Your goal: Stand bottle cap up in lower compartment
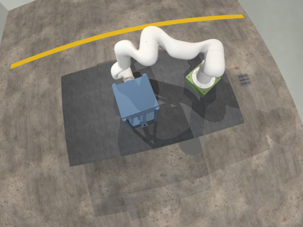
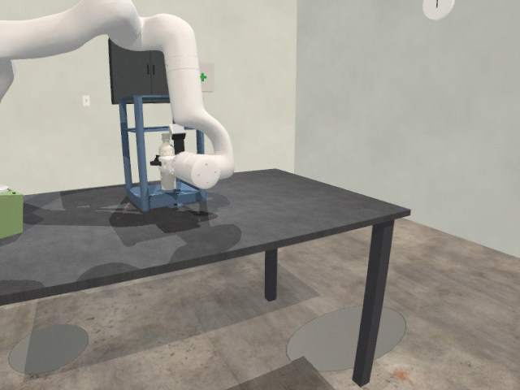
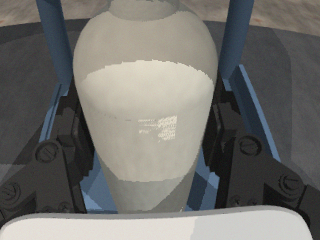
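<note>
Now: hand 6 cm to the right of the shelving unit and 3 cm below it. Round my hand: white bottle: 2 cm above.
</note>
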